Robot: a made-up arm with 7 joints.
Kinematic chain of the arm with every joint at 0, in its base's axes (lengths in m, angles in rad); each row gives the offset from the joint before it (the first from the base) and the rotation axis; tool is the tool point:
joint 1: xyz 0 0 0 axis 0 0.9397 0.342
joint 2: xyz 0 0 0 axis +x
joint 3: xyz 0 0 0 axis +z
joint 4: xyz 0.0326 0 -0.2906 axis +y
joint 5: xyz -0.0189 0 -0.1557 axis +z
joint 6: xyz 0 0 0 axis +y
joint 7: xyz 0 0 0 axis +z
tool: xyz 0 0 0
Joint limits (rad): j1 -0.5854..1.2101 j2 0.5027..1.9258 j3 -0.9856..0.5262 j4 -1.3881..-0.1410 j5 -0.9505..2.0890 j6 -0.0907..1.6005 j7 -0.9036..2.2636
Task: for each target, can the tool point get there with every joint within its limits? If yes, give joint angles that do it. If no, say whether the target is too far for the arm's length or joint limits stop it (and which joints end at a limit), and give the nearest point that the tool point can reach.
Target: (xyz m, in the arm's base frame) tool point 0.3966 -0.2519 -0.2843
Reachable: no: too far | nearest point 0.2810 -0.0099 -0.2608 | short by 0.269 m
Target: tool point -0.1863 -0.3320 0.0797
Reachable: no: joint limits stop it (at a limit: joint 1, joint 2, joint 3, joint 4) | nearest point -0.2983 -0.0173 -0.2405 | short by 0.463 m
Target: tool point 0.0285 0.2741 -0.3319
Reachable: yes | joints 0.2619 0.6521 0.1700 -0.8275 0.7542 1.4346 0.7060
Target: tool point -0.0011 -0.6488 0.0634
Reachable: no: too far | nearest point -0.2983 -0.0173 -0.2405 | short by 0.761 m
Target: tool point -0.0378 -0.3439 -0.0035
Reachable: no: joint limits stop it (at a limit: joint 1, joint 2, joint 3, joint 4) | nearest point -0.2983 -0.0173 -0.2405 | short by 0.480 m
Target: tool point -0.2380 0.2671 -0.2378
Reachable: yes | joints 1.0029 0.8100 -0.0914 -0.8575 0.6649 0.2084 -0.4910
